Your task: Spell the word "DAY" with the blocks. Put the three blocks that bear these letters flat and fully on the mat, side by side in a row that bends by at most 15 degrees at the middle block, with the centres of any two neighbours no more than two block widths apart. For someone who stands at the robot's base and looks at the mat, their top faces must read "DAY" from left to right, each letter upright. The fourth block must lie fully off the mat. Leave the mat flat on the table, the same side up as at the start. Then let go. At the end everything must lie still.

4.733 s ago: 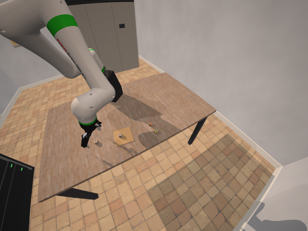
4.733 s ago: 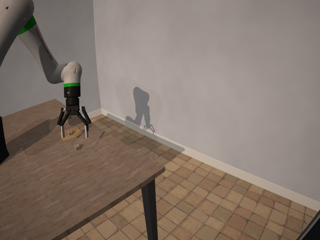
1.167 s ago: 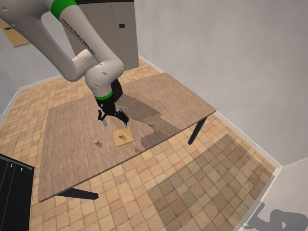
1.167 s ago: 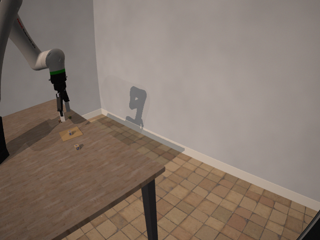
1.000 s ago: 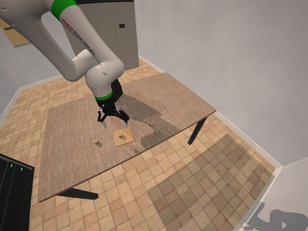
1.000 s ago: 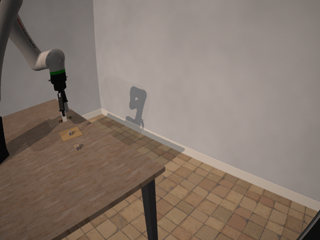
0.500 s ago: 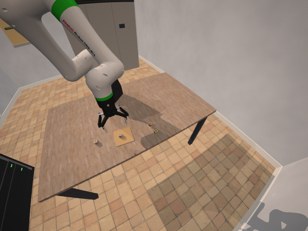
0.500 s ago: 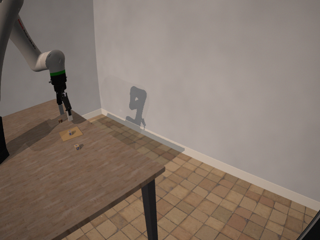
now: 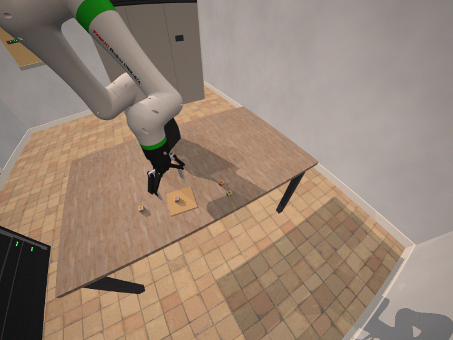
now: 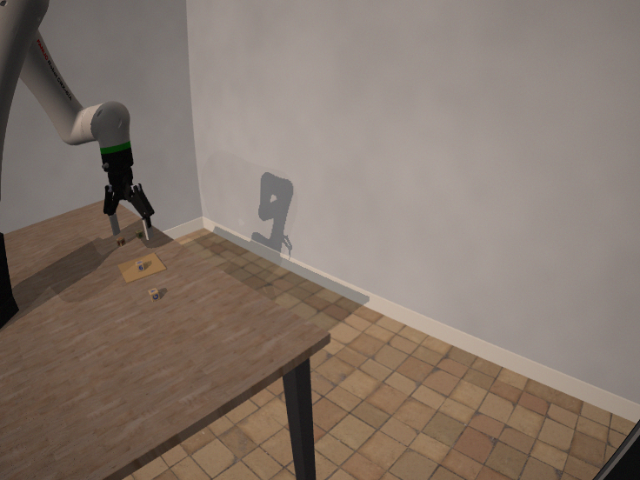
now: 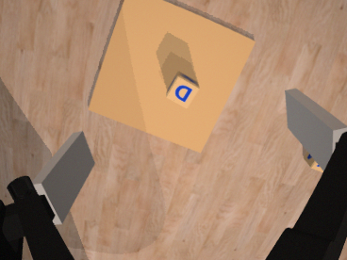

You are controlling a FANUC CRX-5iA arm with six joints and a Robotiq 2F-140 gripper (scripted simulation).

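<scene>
My gripper is now 130 mm above the tan mat, 20 mm to the right of it and 10 mm short of it. Also, from my hand: Y block (190 mm to the right, 120 mm below, 10 mm behind); then O block (260 mm to the left, 120 mm below, 10 mm behind).
</scene>
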